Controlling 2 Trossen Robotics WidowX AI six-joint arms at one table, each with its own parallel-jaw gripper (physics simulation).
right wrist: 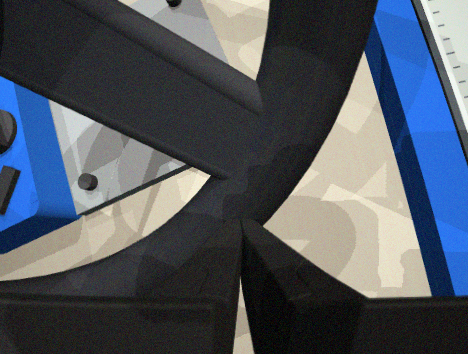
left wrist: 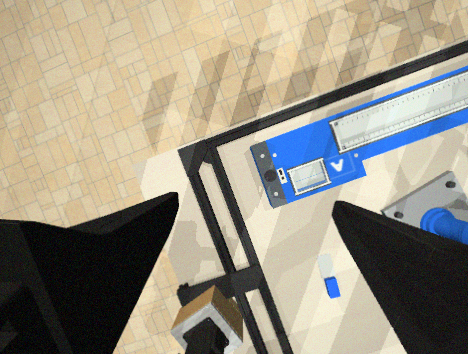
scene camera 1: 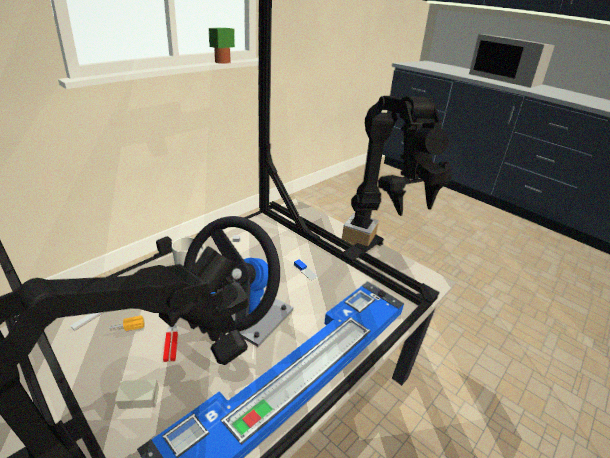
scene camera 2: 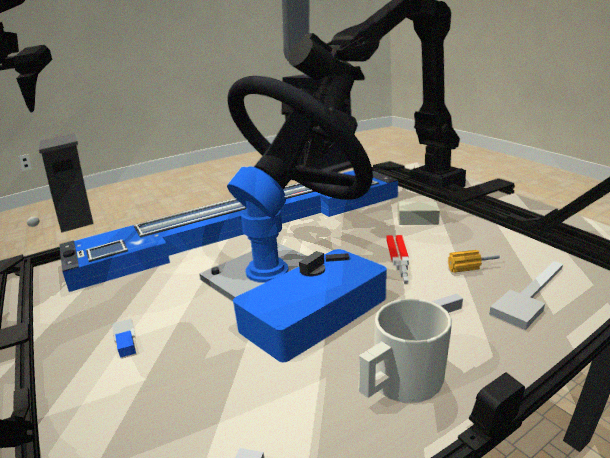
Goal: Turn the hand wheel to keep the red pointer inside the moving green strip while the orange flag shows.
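Seen in the pictures: left gripper, fingertip midpoint: (left wrist: 255, 203) (scene camera 1: 415, 212) (scene camera 2: 8, 115); right gripper, fingertip midpoint: (right wrist: 239, 231) (scene camera 1: 230, 326); left arm's base at its link origin: (left wrist: 206, 338) (scene camera 1: 361, 222); right arm's base at its link origin: (scene camera 2: 438, 169).
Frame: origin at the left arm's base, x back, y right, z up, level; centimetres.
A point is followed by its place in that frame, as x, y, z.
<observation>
The black hand wheel (scene camera 1: 273, 260) {-55.6, 3.1, 19.0} (scene camera 2: 236, 102) {-52.6, 6.5, 19.2} (right wrist: 312, 65) {-63.3, 4.2, 8.4} stands tilted on a blue post. In scene camera 1 the red pointer (scene camera 1: 252, 418) {-76.9, -4.8, -4.1} lies inside the green strip (scene camera 1: 264, 408) {-73.9, -5.8, -4.0}, near the B end of the scale, with green on both sides of it. No orange flag shows; windows A (scene camera 1: 360, 301) {-33.8, -12.2, -4.1} (left wrist: 309, 177) {-33.9, -11.8, -4.1} and B (scene camera 1: 185, 435) {-86.5, 4.4, -4.1} show no flag. My right gripper (right wrist: 239, 231) {-65.5, 8.1, 5.0} is shut with nothing between its fingers, its tips at the wheel's rim near a spoke; whether they touch is unclear. My left gripper (scene camera 1: 415, 210) {-24.3, -19.6, 22.4} (left wrist: 255, 203) {-24.3, -19.6, 22.4} is open and empty, high beyond the table's edge.
A blue box (scene camera 2: 310, 305) stands by the wheel's base plate (scene camera 1: 270, 322) {-50.8, 6.8, -6.9}. A grey mug (scene camera 2: 412, 350) {-39.3, 45.1, -0.5}, red pliers (scene camera 1: 170, 346) {-70.2, 23.8, -7.0} (scene camera 2: 397, 247) {-70.0, 24.7, -7.4}, an orange screwdriver (scene camera 1: 133, 323) {-70.9, 36.3, -5.4} (scene camera 2: 465, 261) {-69.2, 37.8, -6.0} and a blue-ended stick (scene camera 1: 300, 264) {-25.0, 11.2, -6.5} (left wrist: 332, 287) {-24.5, 11.0, -6.6} lie around. Black frame rails (left wrist: 320, 92) {-45.8, -23.1, -6.1} edge the table.
</observation>
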